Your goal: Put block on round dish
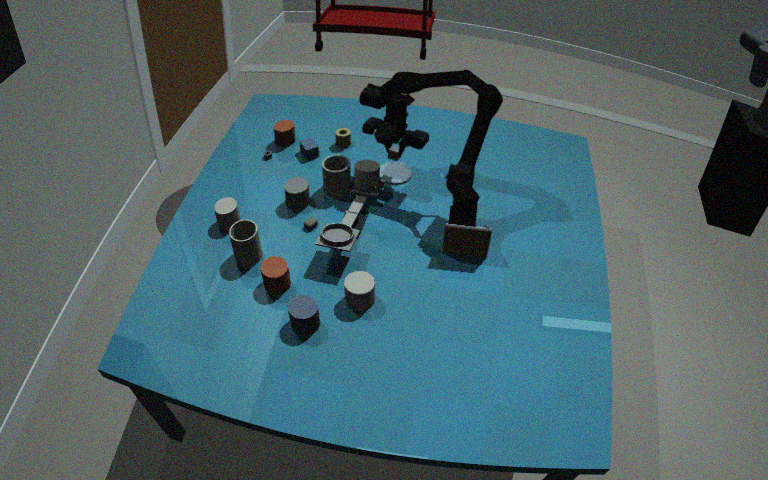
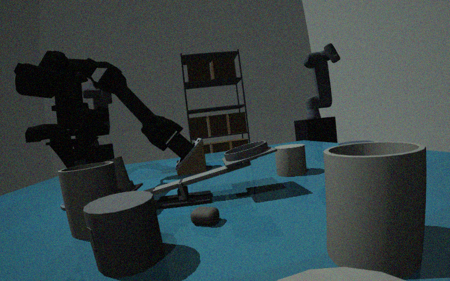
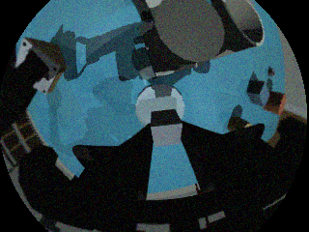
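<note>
Right now my gripper tip is 7 cm above the round dish. Round my gripper tip: grey block 1 cm above; balance beam 5 cm ahead, 23 cm to the left, 3 cm below; cup 5 cm ahead, 8 cm to the left, 1 cm below.
</note>
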